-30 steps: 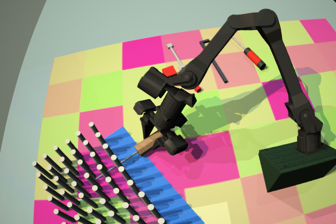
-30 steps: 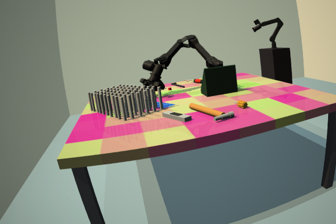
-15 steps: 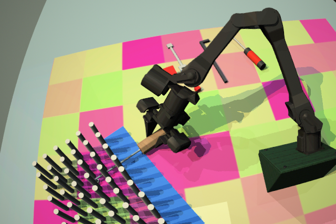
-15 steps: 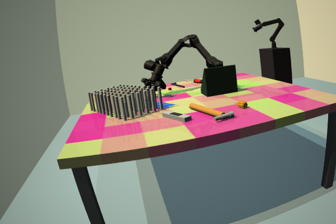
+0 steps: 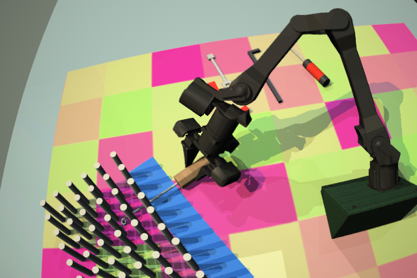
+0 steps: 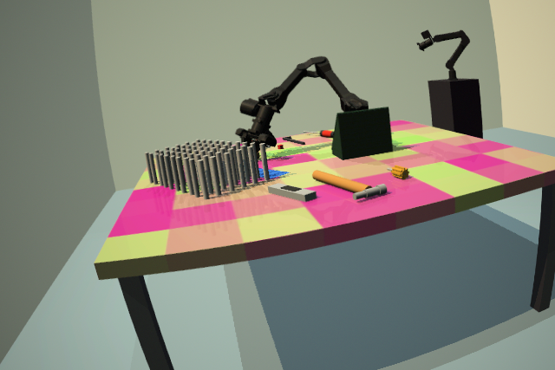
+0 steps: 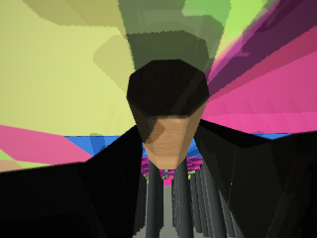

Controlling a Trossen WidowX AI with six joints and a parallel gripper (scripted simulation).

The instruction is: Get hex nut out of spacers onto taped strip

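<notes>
The wooden-handled awl lies 90 mm ahead of my gripper tip and 40 mm to the left of it. The rest, counted from my gripper tip: blue taped strip: 40 mm ahead, 120 mm to the left, 20 mm below; red block: 90 mm behind, 240 mm to the right; hex nut: 190 mm ahead, 90 mm to the left, 10 mm below.
</notes>
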